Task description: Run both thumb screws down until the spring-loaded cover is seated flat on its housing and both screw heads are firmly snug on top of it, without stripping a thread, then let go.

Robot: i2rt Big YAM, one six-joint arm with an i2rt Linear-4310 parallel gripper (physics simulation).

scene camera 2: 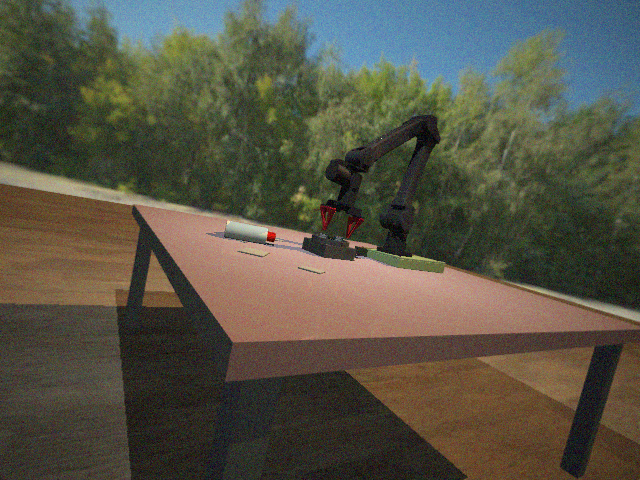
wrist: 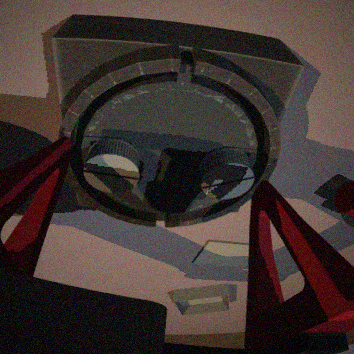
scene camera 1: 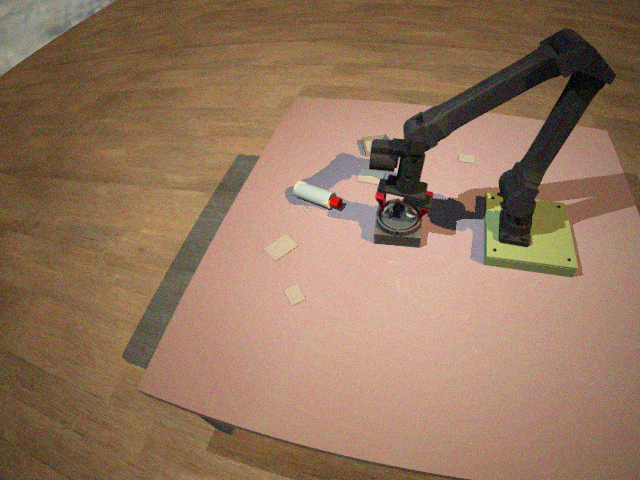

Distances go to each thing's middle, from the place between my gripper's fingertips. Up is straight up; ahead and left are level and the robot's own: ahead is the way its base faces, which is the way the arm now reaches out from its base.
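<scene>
White tube with red cap (scene camera 2: 236, 230): my hand is 70 mm to the left of it, 50 mm above it and 260 mm short of it. Framed tile (wrist: 212, 298): 150 mm ahead of my hand, 370 mm to the right of it and 60 mm below it.
</scene>
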